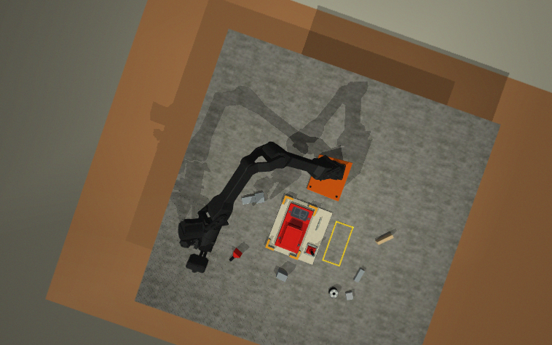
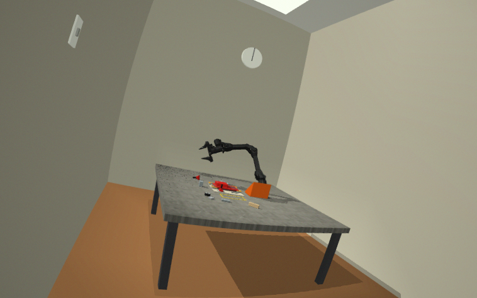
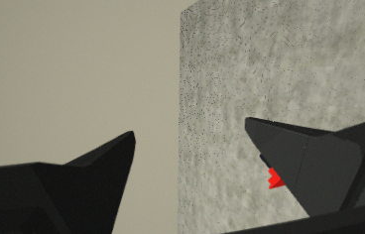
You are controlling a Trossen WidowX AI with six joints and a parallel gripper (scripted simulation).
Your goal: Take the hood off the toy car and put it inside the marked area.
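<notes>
Right now the red hood is 13 cm behind my gripper tip, 33 cm to the left of it and 17 cm below it. Round my gripper tip: wheel 6 cm ahead, 58 cm to the left, 20 cm below; then wooden block 23 cm behind, 73 cm to the left, 20 cm below.
</notes>
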